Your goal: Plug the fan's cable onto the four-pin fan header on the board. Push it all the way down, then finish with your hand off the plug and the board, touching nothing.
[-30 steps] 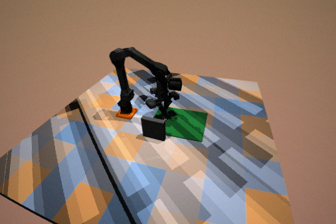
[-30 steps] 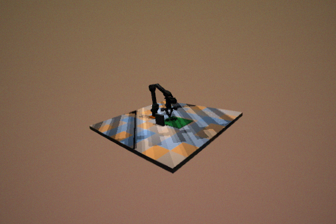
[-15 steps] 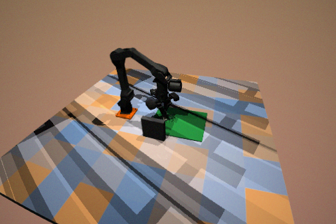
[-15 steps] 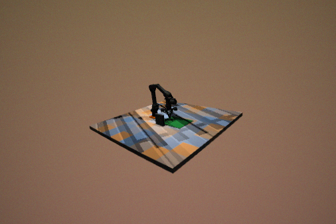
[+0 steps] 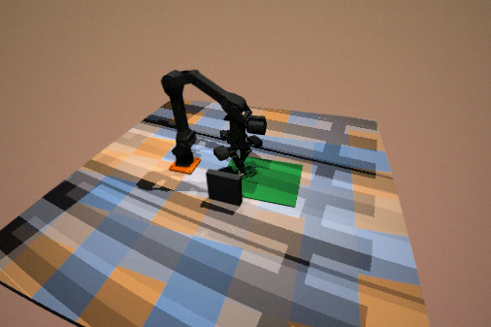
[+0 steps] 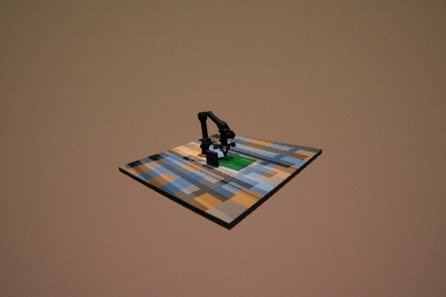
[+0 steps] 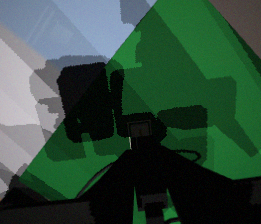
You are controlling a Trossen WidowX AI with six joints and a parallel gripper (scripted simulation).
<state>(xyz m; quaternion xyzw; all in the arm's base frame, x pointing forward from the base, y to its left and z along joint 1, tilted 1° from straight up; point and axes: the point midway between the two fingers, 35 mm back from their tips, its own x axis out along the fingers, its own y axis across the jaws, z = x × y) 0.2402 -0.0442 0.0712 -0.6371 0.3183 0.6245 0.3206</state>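
My gripper tip is 1 cm to the left of the pale fan header and 4 cm above it. From my gripper tip the other things lie so: green board 9 cm ahead, 2 cm to the right, 6 cm below; black fan 3 cm behind, 14 cm to the right, 2 cm above.
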